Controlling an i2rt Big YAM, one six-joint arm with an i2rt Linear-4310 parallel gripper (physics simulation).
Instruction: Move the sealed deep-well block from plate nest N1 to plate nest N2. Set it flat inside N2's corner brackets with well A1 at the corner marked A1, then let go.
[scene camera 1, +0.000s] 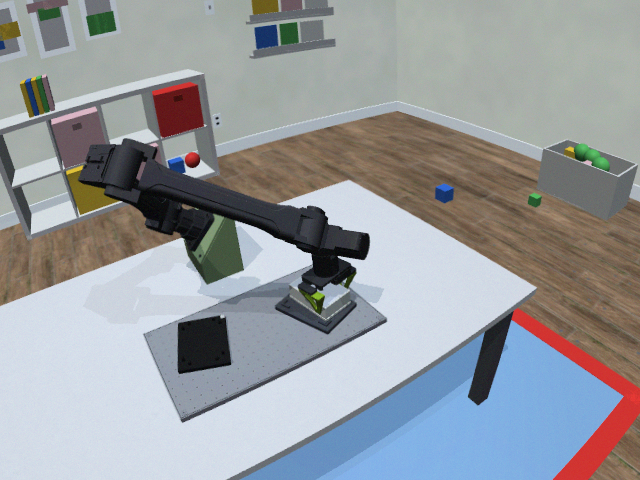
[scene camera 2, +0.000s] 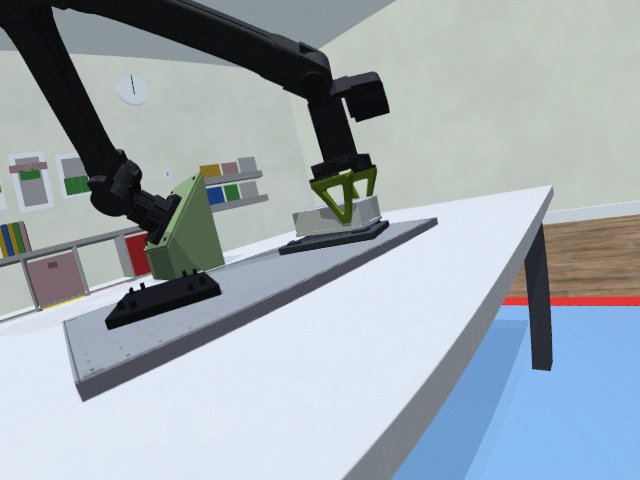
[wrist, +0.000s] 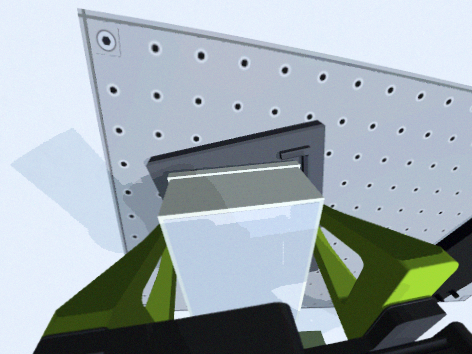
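Seen in the pictures: gripper, fingertip midpoint: (scene camera 1: 330, 303) (scene camera 2: 357, 217) (wrist: 238, 210); arm's base, link origin: (scene camera 1: 200, 227) (scene camera 2: 165, 220).
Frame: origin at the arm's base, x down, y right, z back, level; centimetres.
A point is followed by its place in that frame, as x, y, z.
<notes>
My gripper (scene camera 1: 333, 290) (scene camera 2: 348, 210) {8.5, -21.4, -37.9} (wrist: 238, 210) {8.5, -21.4, -37.9}, with green fingers, is shut on the sealed deep-well block (scene camera 1: 339, 302) {7.2, -22.6, -40.2} (scene camera 2: 313, 221) {7.5, -15.6, -33.6} (wrist: 241, 267) {5.6, -21.0, -36.1}, a pale grey box with a shiny seal on top. It grips the block across its two long sides. The block is low over the right-hand black plate nest (scene camera 1: 304, 316) {10.5, -14.7, -37.1} (scene camera 2: 304, 245) {10.7, -12.1, -34.4} (wrist: 234, 151) {10.4, -22.5, -41.3}, roughly level. I cannot tell whether it touches the nest. One corner bracket (wrist: 298, 152) {10.0, -18.4, -42.4} shows just beyond the block's far edge. The other black plate nest (scene camera 1: 204, 343) {10.4, 9.7, -34.7} (scene camera 2: 161, 297) {10.4, 11.3, -38.9} lies bare at the left, with a small white mark at one corner.
Both nests sit on a grey perforated board (scene camera 1: 270, 352) {11.6, -3.4, -43.3} (scene camera 2: 270, 281) {11.6, 1.1, -45.5} (wrist: 199, 88) {11.6, -25.4, -44.3} on the white table (scene camera 1: 437, 267) {12.9, -56.4, -35.3}. The arm's green base (scene camera 1: 218, 252) {4.1, -2.3, -8.7} (scene camera 2: 185, 233) {4.1, -1.4, -8.8} stands behind the board. The table's edge runs near the board's front right.
</notes>
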